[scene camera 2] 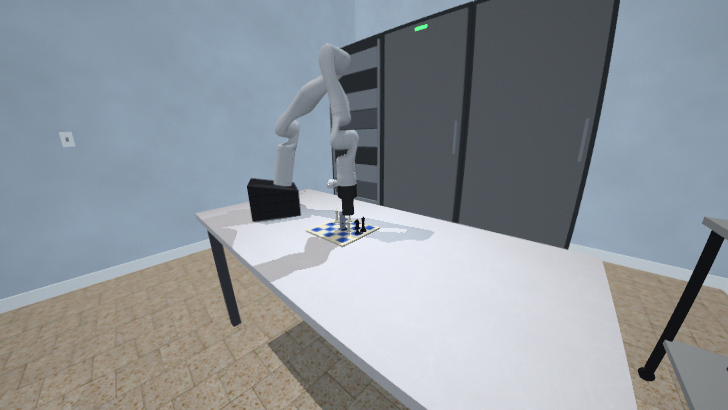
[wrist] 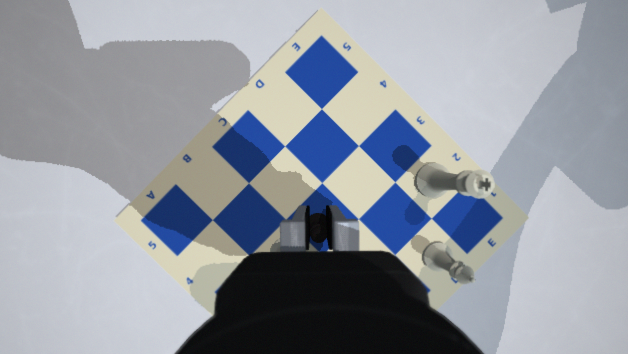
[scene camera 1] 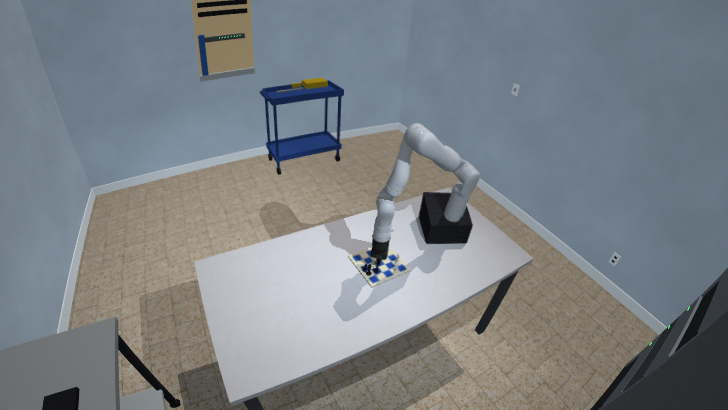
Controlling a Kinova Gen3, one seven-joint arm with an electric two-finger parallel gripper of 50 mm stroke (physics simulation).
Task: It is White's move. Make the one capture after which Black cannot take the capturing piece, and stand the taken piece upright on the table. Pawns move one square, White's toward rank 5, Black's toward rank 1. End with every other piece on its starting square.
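Where they show: gripper, fingertip midpoint: [scene camera 2: 343, 227] [wrist: 317, 220] [scene camera 1: 378, 261]; arm's base, link origin: [scene camera 2: 282, 184] [scene camera 1: 452, 215].
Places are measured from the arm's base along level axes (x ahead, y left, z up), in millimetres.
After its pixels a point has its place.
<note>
The chessboard [scene camera 1: 372, 284] @[y 154, x 529, z -133 mm] [scene camera 2: 342, 244] @[y -47, x 551, z -133 mm] [wrist: 320, 21] @[y -65, x 347, z -133 mm] lies on the table. My gripper [scene camera 1: 378, 261] @[y 44, x 441, z -128 mm] [scene camera 2: 342, 224] @[y 44, x 441, z -128 mm] [wrist: 317, 220] @[y 44, x 441, z -128 mm] points down over its middle, shut on a black pawn [scene camera 1: 376, 267] [wrist: 318, 229] at C3. The pawn's base appears at board level; any small lift cannot be told. A tall white king [scene camera 2: 336, 216] @[y 72, x 361, z -106 mm] [wrist: 445, 181] @[y 73, x 362, z -105 mm] stands on E2. A smaller white piece [wrist: 440, 257] @[y 117, x 392, z -121 mm] stands on D1. Two black pieces [scene camera 1: 368, 270] @[y 91, x 520, z -107 mm] [scene camera 2: 357, 227] @[y 55, x 519, z -108 mm] stand close together beside the gripper. A pale piece [scene camera 2: 349, 232] stands near them. The gripper body hides the board's lower part in the wrist view.
The white table [scene camera 1: 285, 315] @[y 175, x 939, z -140 mm] [scene camera 2: 433, 305] @[y -91, x 937, z -139 mm] extends around the board. The arm's black base block [scene camera 1: 444, 224] @[y 35, x 74, z -13 mm] [scene camera 2: 275, 202] @[y -91, x 103, z -59 mm] stands at one end. A blue cart [scene camera 1: 302, 95] is by the wall, and dark cabinets [scene camera 2: 425, 117] stand behind the table.
</note>
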